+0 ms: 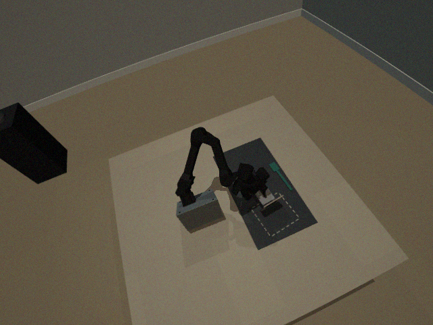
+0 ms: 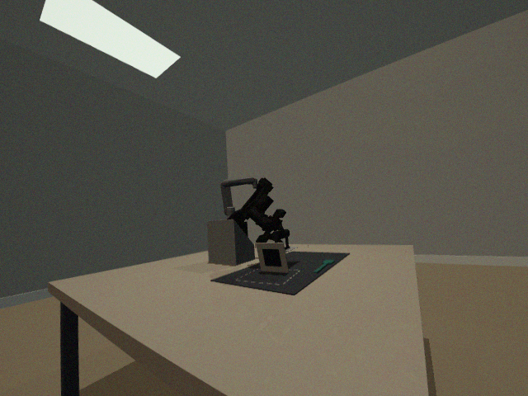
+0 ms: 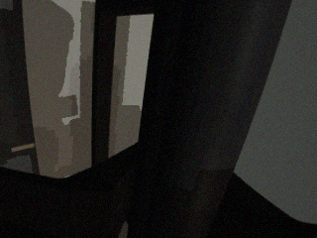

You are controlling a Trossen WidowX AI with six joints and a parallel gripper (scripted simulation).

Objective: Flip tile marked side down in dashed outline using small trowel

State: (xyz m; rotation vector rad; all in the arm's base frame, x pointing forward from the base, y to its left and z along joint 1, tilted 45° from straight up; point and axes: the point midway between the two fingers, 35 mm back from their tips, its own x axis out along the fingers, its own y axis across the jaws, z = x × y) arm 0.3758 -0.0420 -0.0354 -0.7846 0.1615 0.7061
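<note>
Now: the tile 1 cm behind my gripper tip, 11 cm to the right of it and 6 cm below it. The rest, counted from my gripper tip: trowel: 14 cm ahead, 8 cm to the left, 11 cm below.
</note>
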